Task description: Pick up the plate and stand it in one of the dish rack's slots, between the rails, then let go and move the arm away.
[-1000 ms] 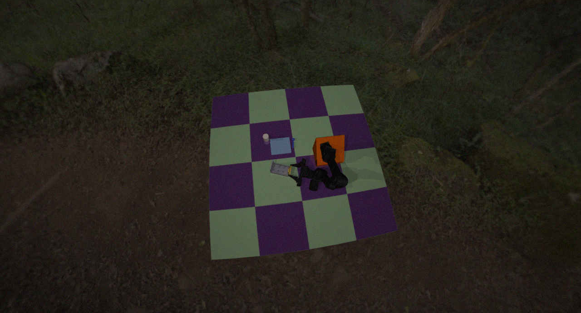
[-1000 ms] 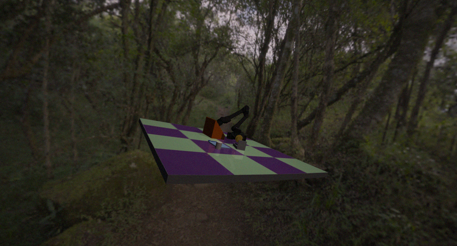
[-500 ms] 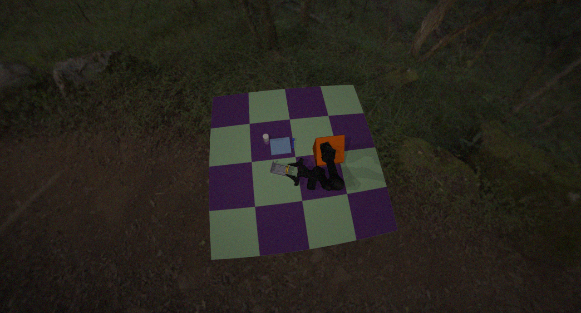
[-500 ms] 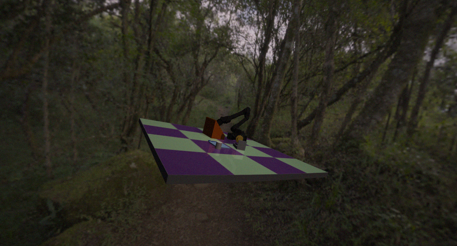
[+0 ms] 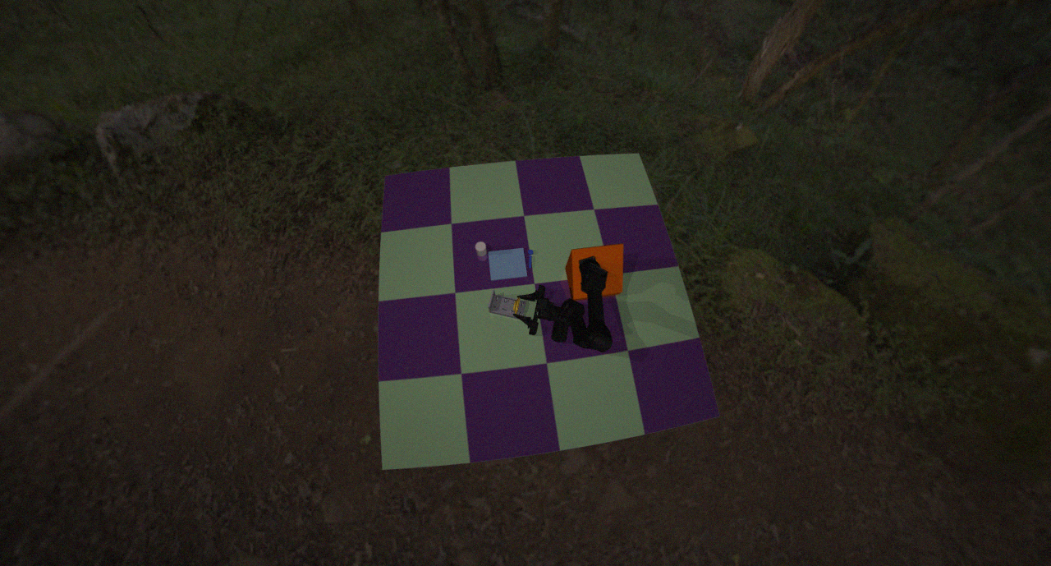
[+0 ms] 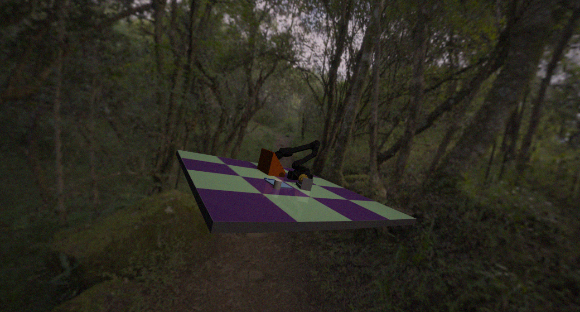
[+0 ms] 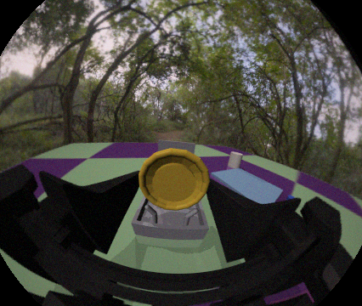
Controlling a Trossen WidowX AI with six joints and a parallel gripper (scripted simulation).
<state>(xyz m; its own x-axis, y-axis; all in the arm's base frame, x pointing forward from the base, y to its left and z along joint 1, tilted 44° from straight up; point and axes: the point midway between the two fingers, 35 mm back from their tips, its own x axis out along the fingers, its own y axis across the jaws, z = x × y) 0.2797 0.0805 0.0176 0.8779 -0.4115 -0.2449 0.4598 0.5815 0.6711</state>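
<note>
Now: gripper tip 1 cm past the yellow plate. Also, from my gripper tip: grey dish rack (3 cm below, 3 cm ahead, 1 cm to the right); blue utensil (20 cm to the right, 12 cm behind, 5 cm below); light blue mat (20 cm to the right, 5 cm below, 2 cm behind).
</note>
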